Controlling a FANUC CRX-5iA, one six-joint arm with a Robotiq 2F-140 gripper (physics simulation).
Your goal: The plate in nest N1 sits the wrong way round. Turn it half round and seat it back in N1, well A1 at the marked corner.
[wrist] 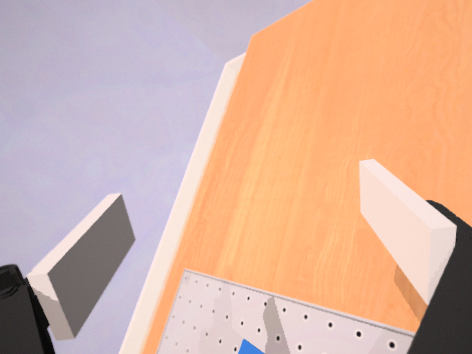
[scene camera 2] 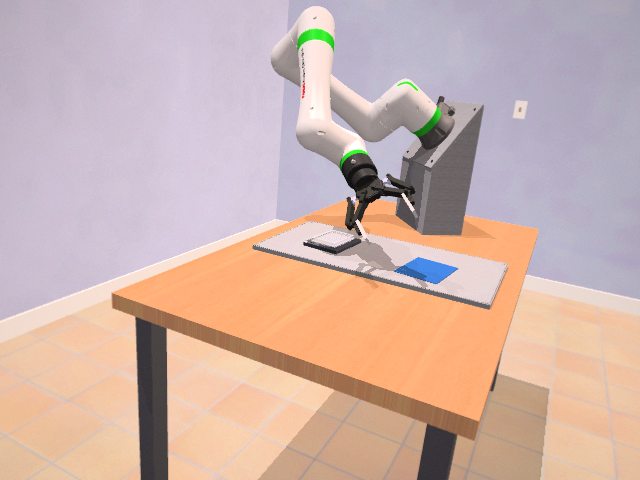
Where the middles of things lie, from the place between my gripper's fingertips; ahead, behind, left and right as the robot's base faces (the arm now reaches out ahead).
Labels:
Right now my hand is 170 mm past the blue square (scene camera 2: 420, 268), 80 mm to the right of it and 150 mm above it.

